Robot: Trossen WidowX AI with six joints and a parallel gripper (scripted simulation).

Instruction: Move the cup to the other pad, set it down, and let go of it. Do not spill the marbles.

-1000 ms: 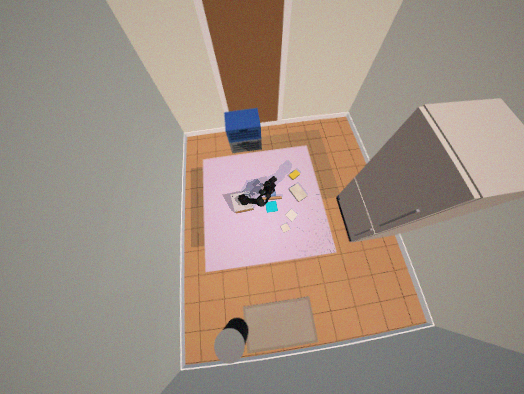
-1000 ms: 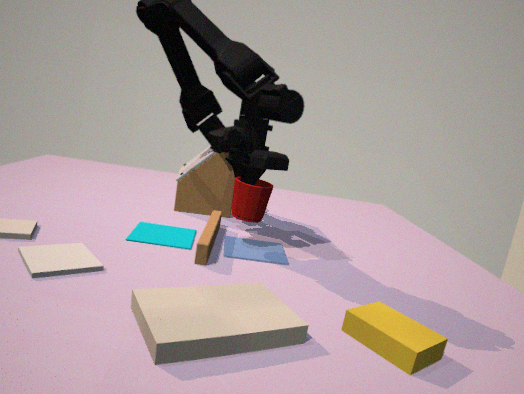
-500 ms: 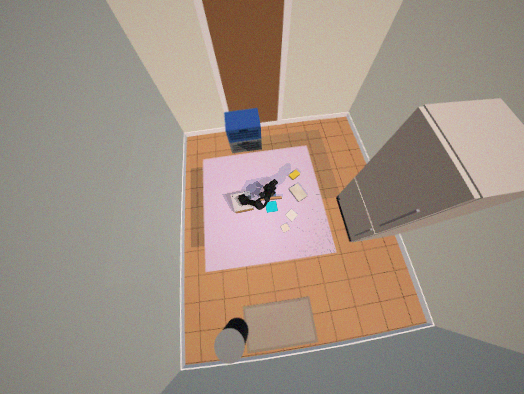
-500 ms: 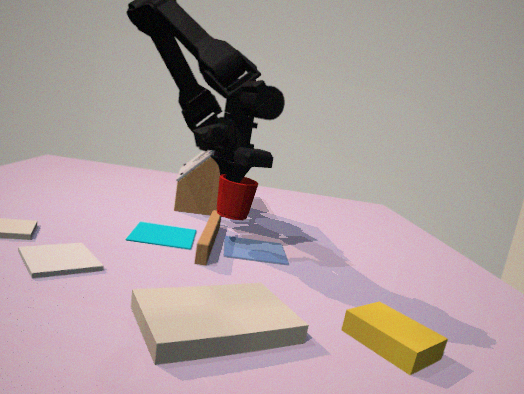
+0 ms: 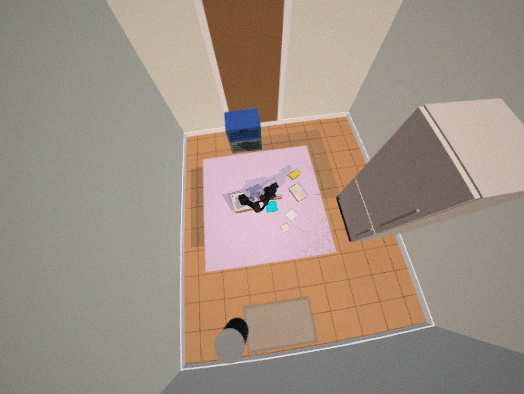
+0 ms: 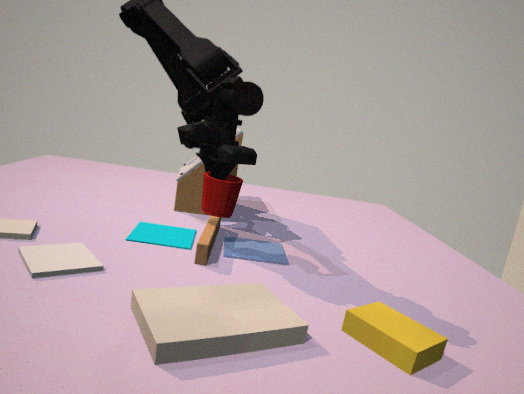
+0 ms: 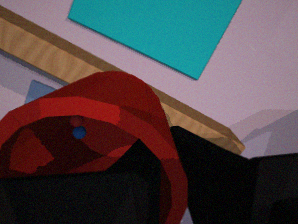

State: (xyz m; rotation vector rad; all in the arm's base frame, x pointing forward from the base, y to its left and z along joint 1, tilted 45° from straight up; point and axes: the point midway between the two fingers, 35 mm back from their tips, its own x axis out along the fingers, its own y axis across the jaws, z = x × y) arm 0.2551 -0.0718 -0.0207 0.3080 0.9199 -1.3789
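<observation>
My gripper tip is 40 mm short of the blue marble, 20 mm to the right of it and 20 mm above it. From my gripper tip the other things lie so: red cup (30 mm ahead, 10 mm to the left); then cyan pad (100 mm below, 80 mm to the right, 20 mm ahead); then wooden bar (80 mm below, 30 mm ahead).
</observation>
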